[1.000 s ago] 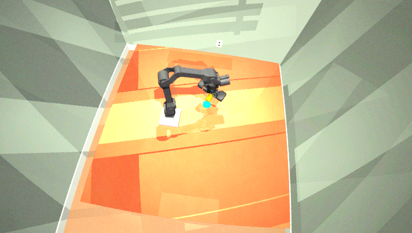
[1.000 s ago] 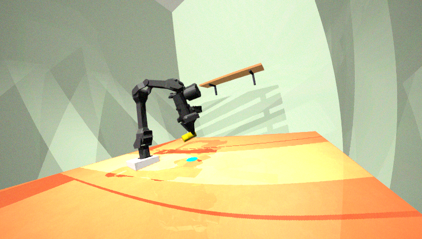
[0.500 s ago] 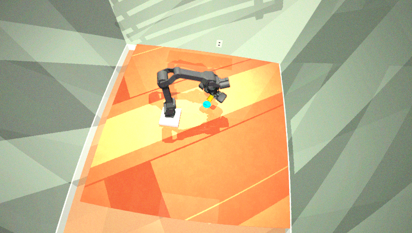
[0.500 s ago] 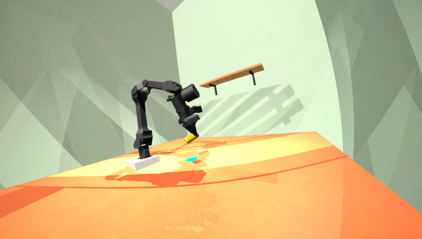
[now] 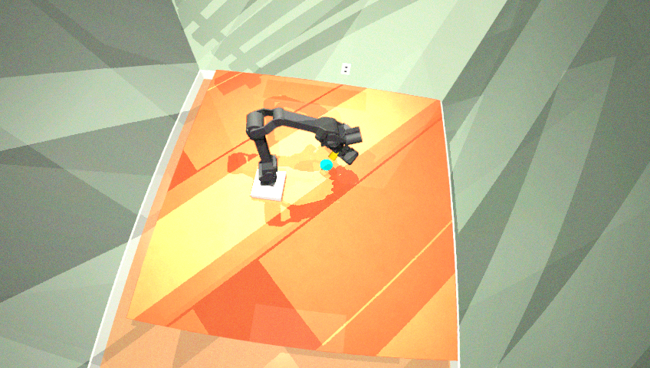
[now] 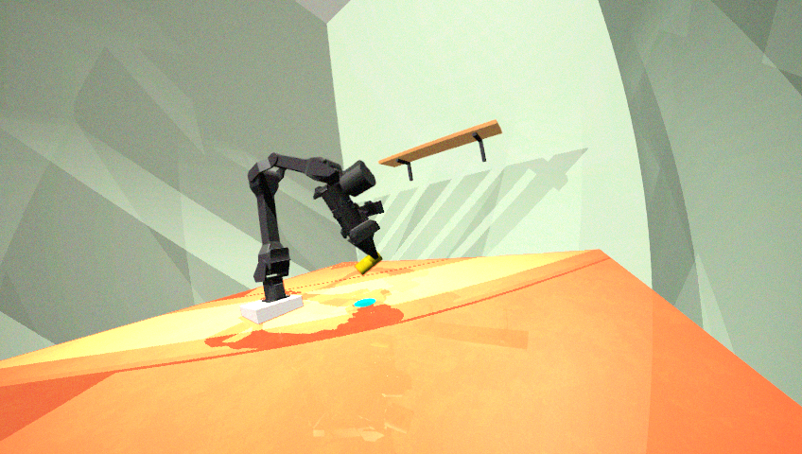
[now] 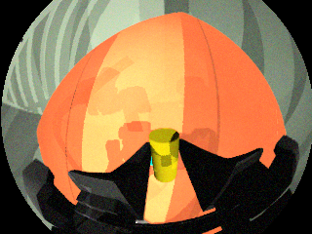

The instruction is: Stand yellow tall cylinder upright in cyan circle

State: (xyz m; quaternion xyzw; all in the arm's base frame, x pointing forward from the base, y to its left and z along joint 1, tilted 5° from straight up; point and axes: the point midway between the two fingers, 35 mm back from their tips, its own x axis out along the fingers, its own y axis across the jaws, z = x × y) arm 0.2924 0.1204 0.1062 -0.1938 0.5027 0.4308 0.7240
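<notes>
Right now the cyan circle is 4 cm behind my gripper tip, 2 cm to the right of it and 12 cm below it. From my gripper tip the other things lie so: yellow tall cylinder (1 cm behind, 1 cm to the right, 1 cm below).
</notes>
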